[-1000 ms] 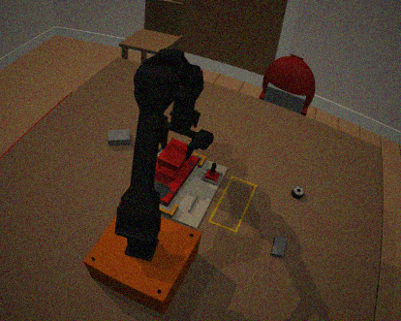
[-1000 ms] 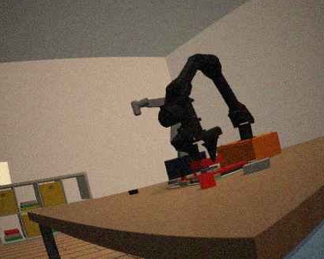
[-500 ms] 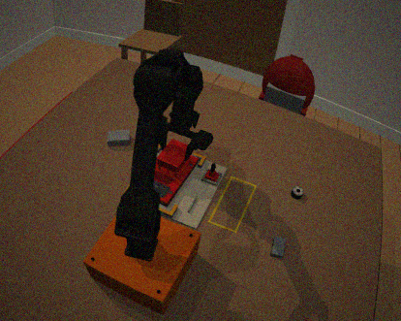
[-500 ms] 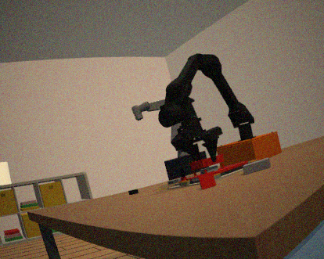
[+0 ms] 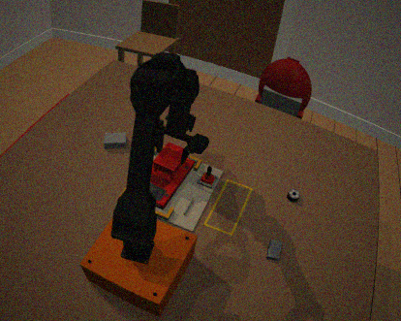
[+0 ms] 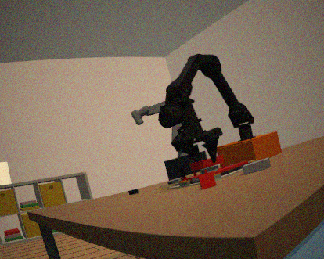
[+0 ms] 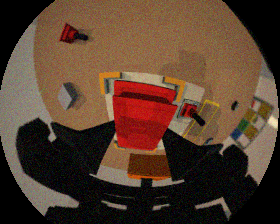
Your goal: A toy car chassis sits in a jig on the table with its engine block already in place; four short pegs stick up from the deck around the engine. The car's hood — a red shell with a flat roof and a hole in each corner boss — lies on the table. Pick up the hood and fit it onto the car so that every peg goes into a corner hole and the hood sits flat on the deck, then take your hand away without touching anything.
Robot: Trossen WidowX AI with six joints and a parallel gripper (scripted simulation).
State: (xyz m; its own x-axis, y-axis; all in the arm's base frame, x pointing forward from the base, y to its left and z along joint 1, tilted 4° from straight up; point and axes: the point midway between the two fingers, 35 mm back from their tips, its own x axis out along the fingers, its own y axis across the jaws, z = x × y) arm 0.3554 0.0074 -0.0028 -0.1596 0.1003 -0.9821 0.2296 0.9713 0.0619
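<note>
The grey engine block is 3 cm below my gripper tip and 1 cm to the left of it. Round my gripper tip: small black-and-white ring 39 cm to the right, 5 cm below; then red hood 1 cm above.
</note>
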